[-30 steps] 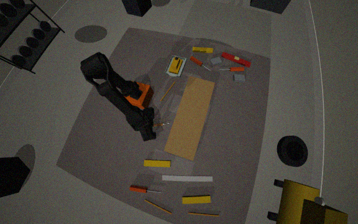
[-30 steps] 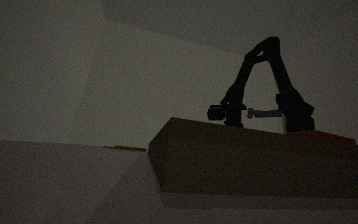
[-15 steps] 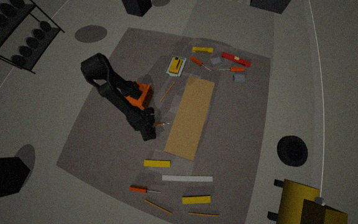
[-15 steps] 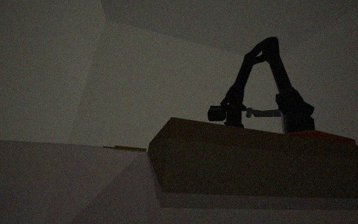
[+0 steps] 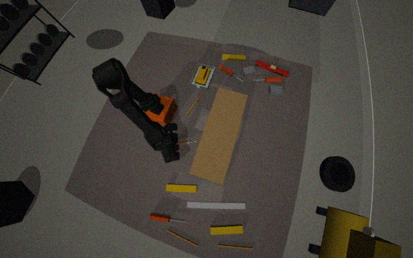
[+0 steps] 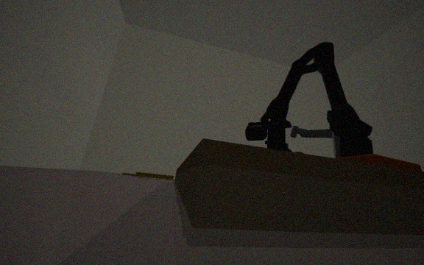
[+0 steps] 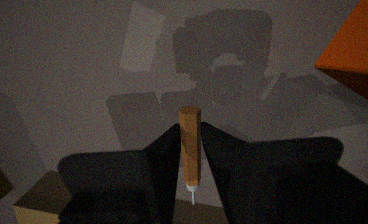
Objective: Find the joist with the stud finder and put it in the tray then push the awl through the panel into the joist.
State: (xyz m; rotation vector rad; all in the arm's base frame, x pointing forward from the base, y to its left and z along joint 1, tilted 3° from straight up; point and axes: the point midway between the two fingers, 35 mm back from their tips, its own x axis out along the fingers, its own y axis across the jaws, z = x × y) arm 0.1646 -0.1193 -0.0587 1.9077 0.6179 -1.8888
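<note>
My gripper tip is 5 cm short of the awl and 3 cm to the right of it. From my gripper tip the other things lie so: pale tray: 7 cm behind, 46 cm to the left; then yellow stud finder: 7 cm behind, 47 cm to the left, 3 cm above; then white strip: 33 cm ahead, 19 cm to the right, 1 cm below.
</note>
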